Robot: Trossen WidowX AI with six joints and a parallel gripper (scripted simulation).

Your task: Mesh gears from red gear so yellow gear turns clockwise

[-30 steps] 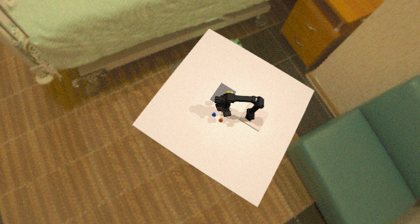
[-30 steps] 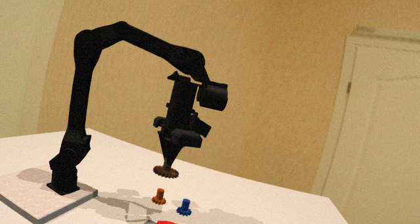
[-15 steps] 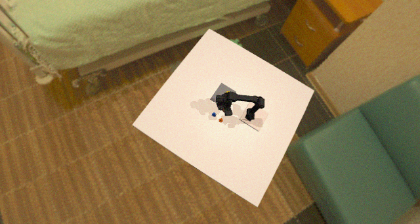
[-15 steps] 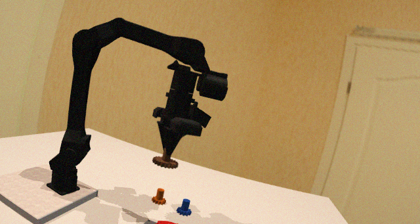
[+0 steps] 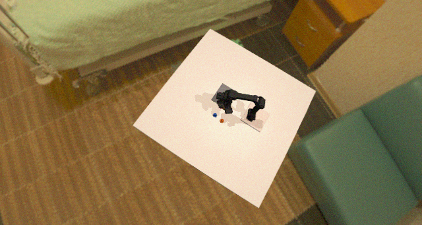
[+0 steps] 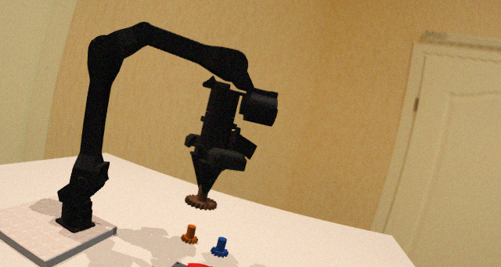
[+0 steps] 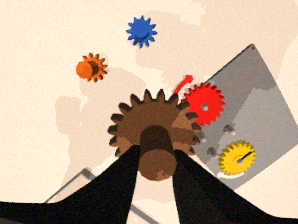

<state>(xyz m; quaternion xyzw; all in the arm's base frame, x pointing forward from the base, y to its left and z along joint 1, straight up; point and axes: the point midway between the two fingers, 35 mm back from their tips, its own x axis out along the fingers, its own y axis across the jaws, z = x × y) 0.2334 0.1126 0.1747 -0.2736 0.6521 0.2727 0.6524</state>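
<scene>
Right now the yellow gear is 180 mm to the right of my gripper tip, 140 mm below it and 50 mm ahead of it. From my gripper tip the other things lie so: brown gear (10 mm below); red arrow (150 mm below, 40 mm ahead, 20 mm to the right); red gear (140 mm below, 60 mm to the right, 50 mm ahead).
</scene>
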